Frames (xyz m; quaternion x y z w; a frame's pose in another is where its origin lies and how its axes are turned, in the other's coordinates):
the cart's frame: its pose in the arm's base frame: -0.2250 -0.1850 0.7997 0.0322 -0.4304 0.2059 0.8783
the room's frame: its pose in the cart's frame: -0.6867 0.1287 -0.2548 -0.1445 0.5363 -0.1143 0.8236
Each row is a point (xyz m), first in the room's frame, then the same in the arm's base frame.
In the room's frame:
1: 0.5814 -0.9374 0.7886
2: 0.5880 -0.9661 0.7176
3: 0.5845 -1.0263 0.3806
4: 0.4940 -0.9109 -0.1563
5: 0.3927 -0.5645 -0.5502
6: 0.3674 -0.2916 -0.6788
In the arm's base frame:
1: 0.3174 -0.8599 1.0162
2: 0.3140 -0.9098 0.9578
3: 0.2579 -1.0754 0.6634
4: 0.0689 -1.1407 0.1441
5: -0.1242 -0.9415 -0.3125
6: -0.1919 -0.7250 -0.5130

